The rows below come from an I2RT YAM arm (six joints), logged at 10 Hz.
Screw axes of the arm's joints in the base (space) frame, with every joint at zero. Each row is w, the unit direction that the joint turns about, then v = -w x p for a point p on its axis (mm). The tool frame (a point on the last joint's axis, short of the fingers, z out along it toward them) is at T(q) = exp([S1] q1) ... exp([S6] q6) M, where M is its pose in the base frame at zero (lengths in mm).
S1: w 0 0 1 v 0 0 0
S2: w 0 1 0 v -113.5 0 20
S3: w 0 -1 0 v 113.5 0 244
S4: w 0 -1 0 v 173.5 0 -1
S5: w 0 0 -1 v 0 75 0
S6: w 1 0 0 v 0 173.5 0
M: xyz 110.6 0 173.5 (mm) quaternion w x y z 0.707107 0 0.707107 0
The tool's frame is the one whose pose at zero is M.
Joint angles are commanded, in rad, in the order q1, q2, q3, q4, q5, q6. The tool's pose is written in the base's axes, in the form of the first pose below.
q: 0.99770, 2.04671, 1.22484, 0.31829, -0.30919, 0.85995
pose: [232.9 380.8 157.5], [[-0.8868 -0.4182 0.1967], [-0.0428 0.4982 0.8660], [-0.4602 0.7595 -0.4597]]
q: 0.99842, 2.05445, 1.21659, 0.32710, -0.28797, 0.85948
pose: [232.9 380.1 152.4], [[-0.8851 -0.4132 0.2143], [-0.0326 0.5143 0.8570], [-0.4643 0.7515 -0.4687]]
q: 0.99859, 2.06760, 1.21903, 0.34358, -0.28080, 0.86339
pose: [234.0 381.6 149.1], [[-0.8840 -0.4112 0.2224], [-0.0239 0.5147 0.8570], [-0.4668 0.7523 -0.4649]]
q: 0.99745, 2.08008, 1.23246, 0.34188, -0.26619, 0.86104
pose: [236.6 383.6 147.5], [[-0.8807 -0.4102 0.2368], [-0.0149 0.5238 0.8517], [-0.4734 0.7466 -0.4674]]
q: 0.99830, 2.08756, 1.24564, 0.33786, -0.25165, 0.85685
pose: [238.1 385.9 147.8], [[-0.8759 -0.4127 0.2501], [-0.0078 0.5304 0.8477], [-0.4825 0.7405 -0.4678]]
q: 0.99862, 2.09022, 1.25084, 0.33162, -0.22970, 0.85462
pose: [239.2 386.3 147.6], [[-0.8716 -0.4096 0.2693], [0.0032 0.5447 0.8386], [-0.4902 0.7318 -0.4735]]
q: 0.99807, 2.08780, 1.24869, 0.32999, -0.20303, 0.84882
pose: [239.9 385.3 147.7], [[-0.8640 -0.4088 0.2940], [0.0166 0.5604 0.8280], [-0.5033 0.7203 -0.4774]]
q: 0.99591, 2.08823, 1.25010, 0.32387, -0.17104, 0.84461
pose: [241.8 384.3 147.3], [[-0.8562 -0.4027 0.3237], [0.0335 0.5819 0.8126], [-0.5155 0.7066 -0.4847]]
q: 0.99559, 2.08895, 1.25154, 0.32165, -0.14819, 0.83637
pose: [242.7 384.1 147.1], [[-0.8476 -0.4038 0.3442], [0.0420 0.5955 0.8023], [-0.5289 0.6945 -0.4878]]
